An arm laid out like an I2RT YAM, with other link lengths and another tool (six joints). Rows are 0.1 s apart.
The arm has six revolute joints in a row. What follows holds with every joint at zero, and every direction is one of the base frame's. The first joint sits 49.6 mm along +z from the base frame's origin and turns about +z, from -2.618 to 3.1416 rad. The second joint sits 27 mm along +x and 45.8 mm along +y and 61.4 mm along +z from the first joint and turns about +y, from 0 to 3.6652 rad. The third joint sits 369.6 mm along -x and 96.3 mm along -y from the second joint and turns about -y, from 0 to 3.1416 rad. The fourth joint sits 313.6 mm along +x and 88.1 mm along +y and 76.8 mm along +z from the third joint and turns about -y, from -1.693 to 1.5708 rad. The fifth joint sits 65.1 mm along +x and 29.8 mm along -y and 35.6 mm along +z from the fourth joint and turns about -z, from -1.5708 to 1.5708 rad. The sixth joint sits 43.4 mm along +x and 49.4 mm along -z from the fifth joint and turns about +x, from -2.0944 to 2.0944 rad. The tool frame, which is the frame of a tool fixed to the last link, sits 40 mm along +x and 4 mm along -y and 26 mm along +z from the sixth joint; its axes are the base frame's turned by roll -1.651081, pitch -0.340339 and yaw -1.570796 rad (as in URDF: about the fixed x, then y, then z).
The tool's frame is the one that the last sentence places.
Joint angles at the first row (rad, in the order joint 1, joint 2, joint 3, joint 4, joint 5, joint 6):
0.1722 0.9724 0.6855 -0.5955 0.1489 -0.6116
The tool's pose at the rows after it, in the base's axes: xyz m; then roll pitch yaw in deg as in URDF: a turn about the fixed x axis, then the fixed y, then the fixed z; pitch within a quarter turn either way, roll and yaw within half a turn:
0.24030, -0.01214, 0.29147, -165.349, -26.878, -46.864
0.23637, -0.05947, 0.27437, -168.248, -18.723, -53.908
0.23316, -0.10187, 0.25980, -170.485, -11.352, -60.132
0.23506, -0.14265, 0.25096, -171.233, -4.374, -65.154
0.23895, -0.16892, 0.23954, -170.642, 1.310, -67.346
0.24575, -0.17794, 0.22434, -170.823, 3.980, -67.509
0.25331, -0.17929, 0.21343, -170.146, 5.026, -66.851
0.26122, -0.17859, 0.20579, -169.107, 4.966, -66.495
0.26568, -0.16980, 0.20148, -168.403, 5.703, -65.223
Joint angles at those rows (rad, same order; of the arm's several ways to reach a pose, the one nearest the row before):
-0.1264 1.0054 0.7294 -0.7255 0.0182 -0.6253
-0.3546 1.0772 0.7393 -0.8069 -0.0642 -0.6777
-0.5376 1.1739 0.7643 -0.8691 -0.1194 -0.7256
-0.6818 1.2939 0.8211 -0.9261 -0.1759 -0.7688
-0.7611 1.3946 0.8599 -0.9571 -0.2318 -0.8041
-0.7718 1.4590 0.8637 -0.9422 -0.2479 -0.8115
-0.7623 1.4960 0.8583 -0.9122 -0.2660 -0.8121
-0.7463 1.5179 0.8504 -0.8709 -0.2818 -0.7998
-0.7193 1.5222 0.8379 -0.8589 -0.2980 -0.7931

